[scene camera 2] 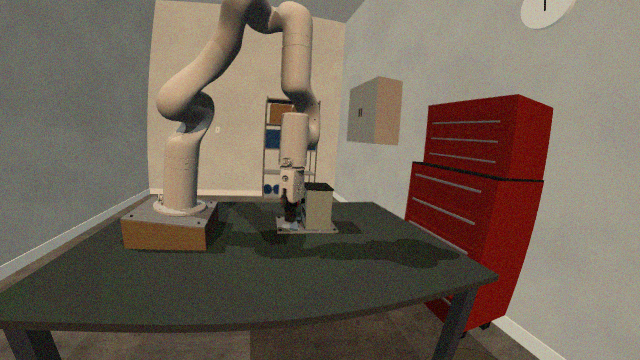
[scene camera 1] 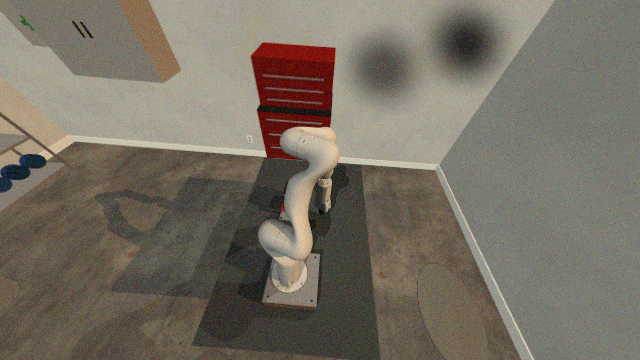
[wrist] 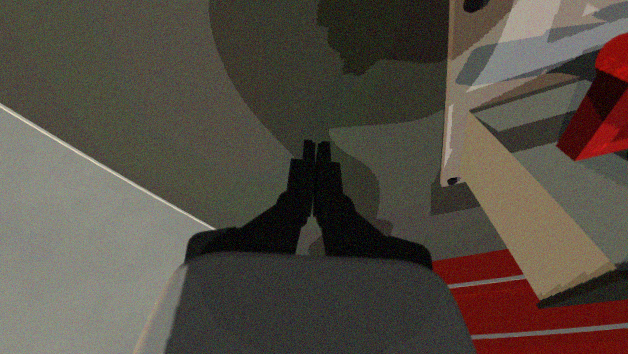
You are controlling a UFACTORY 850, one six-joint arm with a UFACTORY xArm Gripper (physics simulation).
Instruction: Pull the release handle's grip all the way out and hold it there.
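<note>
The release handle's red grip (wrist: 614,60) (scene camera 1: 283,207) is at the right edge of the wrist view, cut off by the frame; in scene camera 1 a small red bit shows beside the arm. Its beige housing (scene camera 2: 318,207) (wrist: 530,215) has a dark top and stands on a light base plate (scene camera 2: 327,231) (wrist: 456,150). My gripper (wrist: 314,157) (scene camera 2: 290,218) (scene camera 1: 325,211) points down with its fingers shut together and nothing between them. It is beside the base plate, apart from the red grip, which lies to its right in the wrist view. How far the grip is out cannot be told.
The dark green table (scene camera 2: 250,290) carries the fixture and the arm's mounting block (scene camera 2: 165,236) (scene camera 1: 310,297). A red tool cabinet (scene camera 1: 295,67) (scene camera 2: 465,145) (wrist: 490,312) stands beyond the table. A wall cabinet (scene camera 2: 387,110) and a shelf rack are farther back.
</note>
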